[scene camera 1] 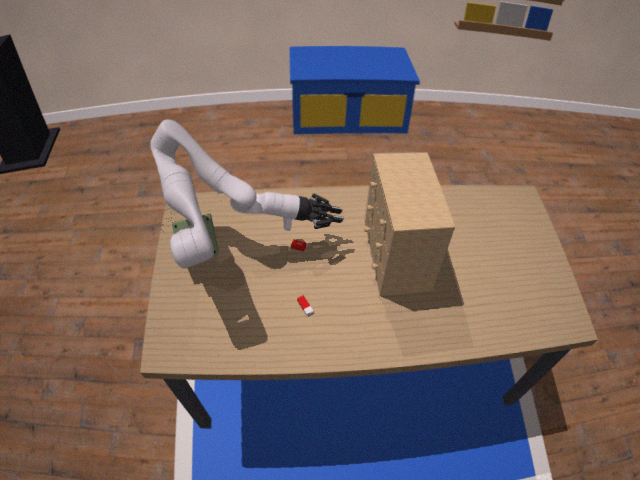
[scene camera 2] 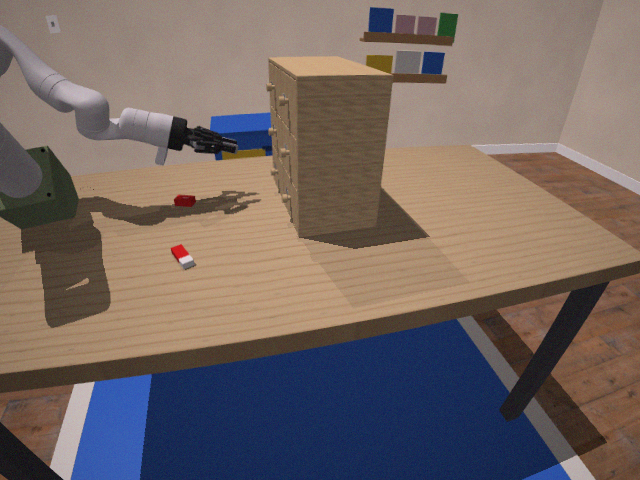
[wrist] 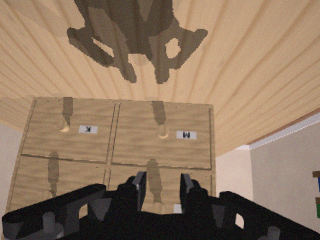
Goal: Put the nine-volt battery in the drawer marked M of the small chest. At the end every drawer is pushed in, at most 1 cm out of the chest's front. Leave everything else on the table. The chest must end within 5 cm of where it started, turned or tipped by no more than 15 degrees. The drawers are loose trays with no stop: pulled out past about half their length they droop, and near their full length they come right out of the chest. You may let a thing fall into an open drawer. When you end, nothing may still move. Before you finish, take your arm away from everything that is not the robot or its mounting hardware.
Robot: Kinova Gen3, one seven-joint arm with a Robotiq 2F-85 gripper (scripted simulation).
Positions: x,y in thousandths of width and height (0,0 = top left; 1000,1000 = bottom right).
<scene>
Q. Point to a wooden chest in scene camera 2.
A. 537,224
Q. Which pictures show my gripper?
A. Scene camera 1, scene camera 2 and the wrist view: all of them.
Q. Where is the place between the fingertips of my gripper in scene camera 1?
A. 535,449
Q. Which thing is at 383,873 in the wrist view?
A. My gripper.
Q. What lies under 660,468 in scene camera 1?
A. A wooden chest.
</scene>
